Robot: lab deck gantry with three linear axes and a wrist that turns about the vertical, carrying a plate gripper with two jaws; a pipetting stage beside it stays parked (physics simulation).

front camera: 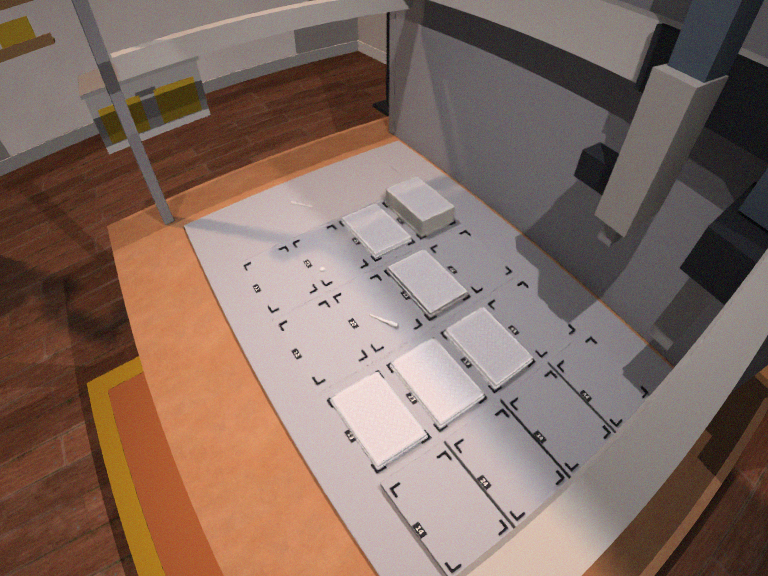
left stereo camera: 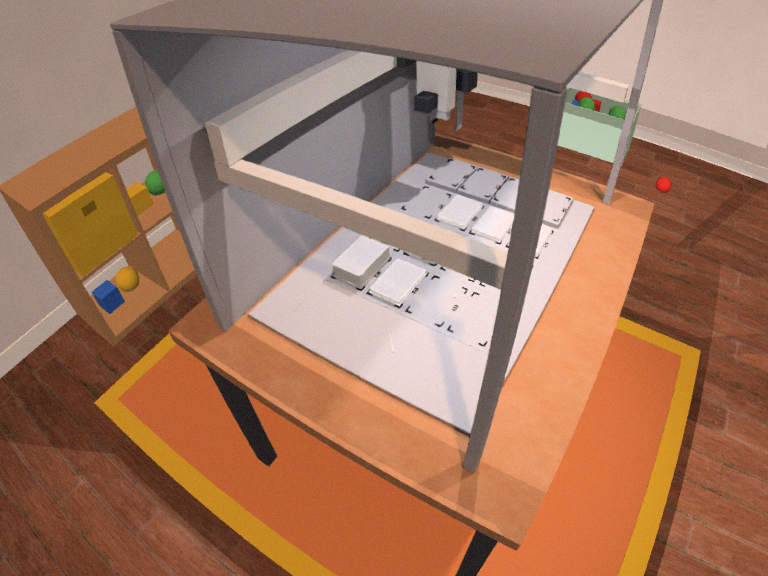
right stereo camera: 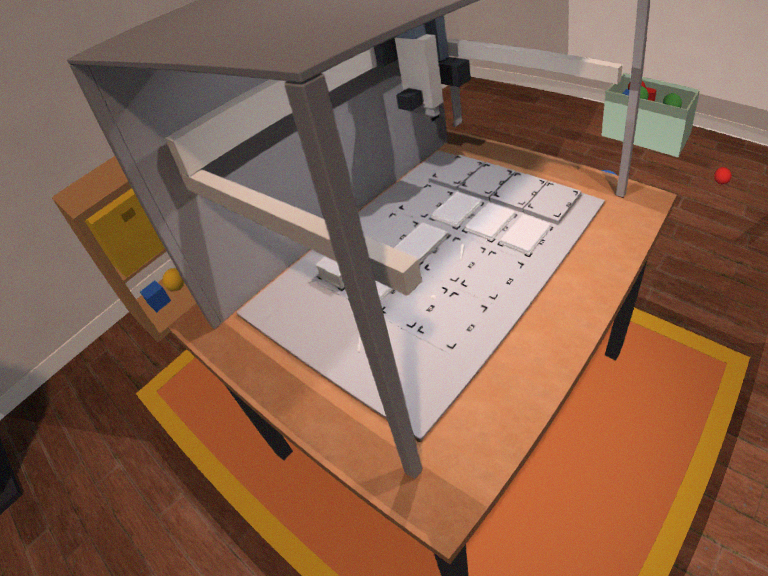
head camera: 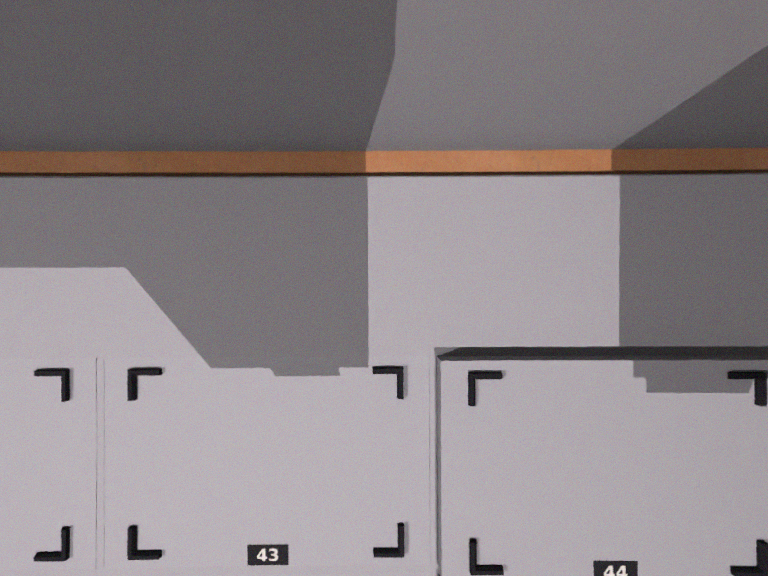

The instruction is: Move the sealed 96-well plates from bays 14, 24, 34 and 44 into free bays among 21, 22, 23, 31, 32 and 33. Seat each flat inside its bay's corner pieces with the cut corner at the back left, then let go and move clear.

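Frame: origin at the robot's base, x right, y ahead, z up, level; centimetres.
Where they show: gripper, fingertip midpoint: [front camera: 672,324] [left stereo camera: 445,125] [right stereo camera: 446,121]; robot's base, origin of the base link: [front camera: 245,266] [left stereo camera: 483,345] [right stereo camera: 452,347].
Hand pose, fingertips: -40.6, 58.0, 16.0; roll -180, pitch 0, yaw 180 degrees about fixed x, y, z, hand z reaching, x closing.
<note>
Things, the pixels of their top centre, and the offset from my fingertips, as dx, dy, dz. "spot": a spot on its surface instead.
- bay 31, surface spot: [front camera: 375,229] [left stereo camera: 401,278] spot: +15.3, -51.0, -14.6
- bay 32, surface spot: [front camera: 426,282] [right stereo camera: 423,239] spot: +15.5, -34.6, -14.6
- bay 33, surface spot: [front camera: 488,347] [right stereo camera: 459,206] [left stereo camera: 463,209] spot: +15.5, -18.3, -14.6
- bay 23, surface spot: [front camera: 437,381] [right stereo camera: 492,218] [left stereo camera: 496,221] spot: +25.9, -18.3, -14.6
- bay 13, surface spot: [front camera: 379,418] [right stereo camera: 526,230] spot: +36.3, -18.3, -14.6
- taller box, middle of its top: [front camera: 419,197] [left stereo camera: 360,255] [right stereo camera: 344,255] +4.2, -51.6, -11.8
- loose pipette tip, surface spot: [front camera: 384,320] spot: +25.7, -32.5, -15.5
- small white piece, middle of its top: [front camera: 322,268] +28.6, -48.6, -15.6
Flat white plates lie in bay 31 [front camera: 375,229] [left stereo camera: 398,280], bay 32 [front camera: 426,282] [right stereo camera: 424,238], bay 33 [front camera: 488,347] [left stereo camera: 459,210] [right stereo camera: 457,207], bay 23 [front camera: 437,381] [left stereo camera: 493,223] [right stereo camera: 491,220] and bay 13 [front camera: 379,418] [right stereo camera: 524,232]. They look flat inside their corner pieces; cut corners are too small to tell. Bays 14, 24, 34 and 44 hold no plates. My gripper [left stereo camera: 459,120] [right stereo camera: 457,117] is raised high at the back right, clear of the plates. It looks open and holds no plate; its rear jaw is hidden. The head view shows no jaws.
A taller box [front camera: 419,204] [left stereo camera: 361,260] stands in bay 41. A loose pipette tip [front camera: 384,320] lies in bay 22 and a small white piece [front camera: 321,269] in bay 21. Another tip [front camera: 300,203] [left stereo camera: 392,344] lies left of the bays. The pipetting stage [front camera: 657,148] [right stereo camera: 419,71] is raised beside my gripper.
</note>
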